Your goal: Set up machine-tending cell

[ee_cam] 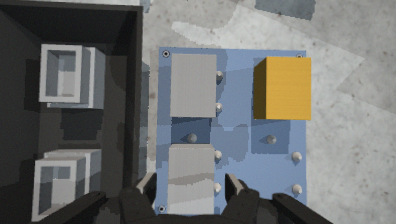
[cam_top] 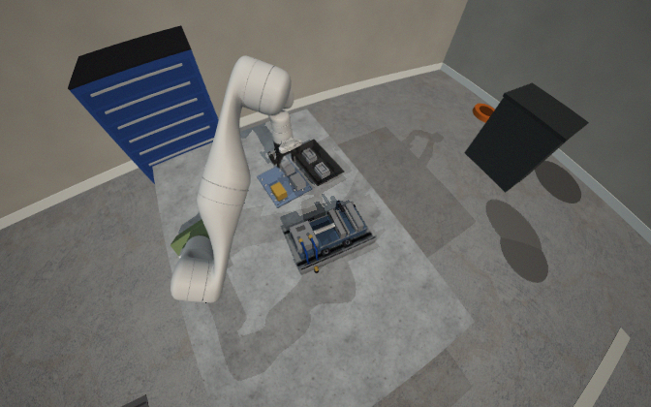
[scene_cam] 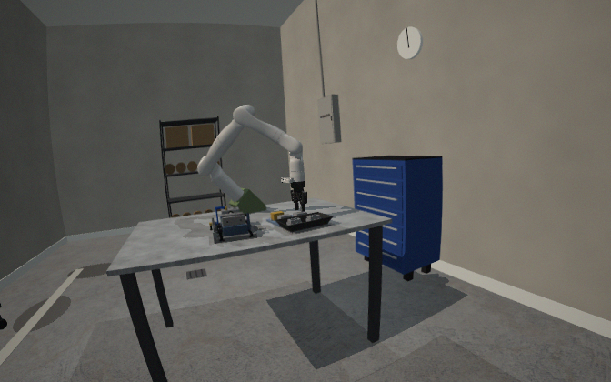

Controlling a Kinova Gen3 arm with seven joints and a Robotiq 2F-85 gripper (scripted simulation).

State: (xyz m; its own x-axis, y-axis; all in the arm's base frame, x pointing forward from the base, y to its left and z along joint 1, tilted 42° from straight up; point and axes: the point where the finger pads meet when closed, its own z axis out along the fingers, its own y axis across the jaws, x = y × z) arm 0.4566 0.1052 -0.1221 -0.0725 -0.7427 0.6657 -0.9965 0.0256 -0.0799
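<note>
My hand is 34 cm to the left of the white rod, 7 cm past it and 1 cm below it. From my hand the other things lie so: brass blank: 10 cm behind, 8 cm to the right, 4 cm below; then vise: 35 cm to the right, 5 cm behind, 3 cm below.
</note>
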